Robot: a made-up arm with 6 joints. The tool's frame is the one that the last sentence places.
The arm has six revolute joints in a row. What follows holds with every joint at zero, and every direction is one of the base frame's. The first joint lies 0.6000 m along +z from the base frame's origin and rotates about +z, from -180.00 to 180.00 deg. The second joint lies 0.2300 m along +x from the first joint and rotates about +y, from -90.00 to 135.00 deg. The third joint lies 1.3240 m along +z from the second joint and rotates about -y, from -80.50 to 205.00 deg. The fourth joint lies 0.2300 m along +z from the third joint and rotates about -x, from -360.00 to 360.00 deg. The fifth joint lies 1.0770 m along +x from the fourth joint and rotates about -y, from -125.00 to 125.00 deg. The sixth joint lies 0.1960 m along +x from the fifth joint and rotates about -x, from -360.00 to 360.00 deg. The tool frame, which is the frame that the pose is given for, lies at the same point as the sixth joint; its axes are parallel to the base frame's.
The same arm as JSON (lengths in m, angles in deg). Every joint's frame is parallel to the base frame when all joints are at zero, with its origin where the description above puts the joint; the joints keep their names.
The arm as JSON. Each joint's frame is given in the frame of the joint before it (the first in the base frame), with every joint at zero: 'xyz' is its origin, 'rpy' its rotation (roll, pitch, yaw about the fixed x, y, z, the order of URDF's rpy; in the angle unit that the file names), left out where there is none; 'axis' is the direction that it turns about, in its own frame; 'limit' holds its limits. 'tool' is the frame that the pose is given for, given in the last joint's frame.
{
  "units": {
    "length": "m",
    "angle": "deg"
  },
  "joints": [
    {
      "name": "joint 1",
      "type": "revolute",
      "origin": {
        "xyz": [
          0.0,
          0.0,
          0.6
        ]
      },
      "axis": [
        0.0,
        0.0,
        1.0
      ],
      "limit": {
        "lower": -180.0,
        "upper": 180.0
      }
    },
    {
      "name": "joint 2",
      "type": "revolute",
      "origin": {
        "xyz": [
          0.23,
          0.0,
          0.0
        ]
      },
      "axis": [
        0.0,
        1.0,
        0.0
      ],
      "limit": {
        "lower": -90.0,
        "upper": 135.0
      }
    },
    {
      "name": "joint 3",
      "type": "revolute",
      "origin": {
        "xyz": [
          0.0,
          0.0,
          1.324
        ]
      },
      "axis": [
        0.0,
        -1.0,
        0.0
      ],
      "limit": {
        "lower": -80.5,
        "upper": 205.0
      }
    },
    {
      "name": "joint 4",
      "type": "revolute",
      "origin": {
        "xyz": [
          0.0,
          0.0,
          0.23
        ]
      },
      "axis": [
        -1.0,
        0.0,
        0.0
      ],
      "limit": {
        "lower": -360.0,
        "upper": 360.0
      }
    },
    {
      "name": "joint 5",
      "type": "revolute",
      "origin": {
        "xyz": [
          1.077,
          0.0,
          0.0
        ]
      },
      "axis": [
        0.0,
        -1.0,
        0.0
      ],
      "limit": {
        "lower": -125.0,
        "upper": 125.0
      }
    },
    {
      "name": "joint 6",
      "type": "revolute",
      "origin": {
        "xyz": [
          0.196,
          0.0,
          0.0
        ]
      },
      "axis": [
        -1.0,
        0.0,
        0.0
      ],
      "limit": {
        "lower": -360.0,
        "upper": 360.0
      }
    }
  ],
  "tool": {
    "origin": {
      "xyz": [
        0.0,
        0.0,
        0.0
      ]
    }
  }
}

